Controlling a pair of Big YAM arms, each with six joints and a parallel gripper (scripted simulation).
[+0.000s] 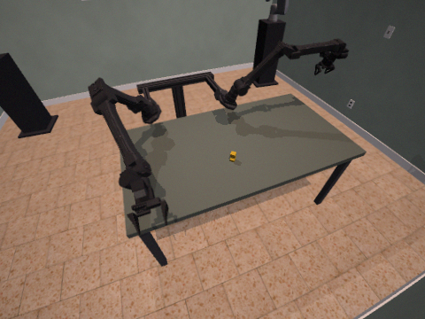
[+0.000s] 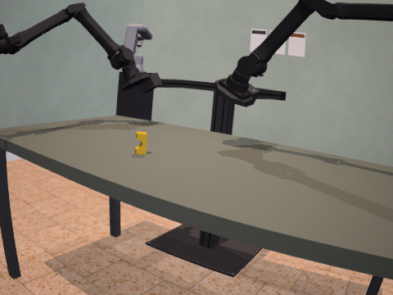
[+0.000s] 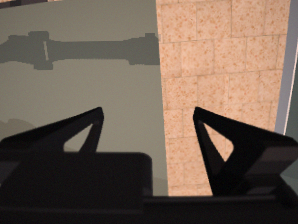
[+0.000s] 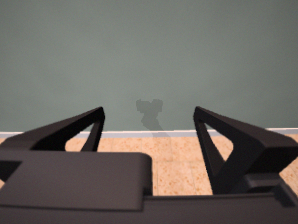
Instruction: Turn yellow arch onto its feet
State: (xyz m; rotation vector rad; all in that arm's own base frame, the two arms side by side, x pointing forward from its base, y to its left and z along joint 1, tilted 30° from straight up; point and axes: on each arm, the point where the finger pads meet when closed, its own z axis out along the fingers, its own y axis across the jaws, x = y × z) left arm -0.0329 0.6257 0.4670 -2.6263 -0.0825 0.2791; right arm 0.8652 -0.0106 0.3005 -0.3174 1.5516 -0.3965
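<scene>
Now: left hand 41 cm short of the yellow arch, 86 cm to the left of it and 31 cm above it.
</scene>
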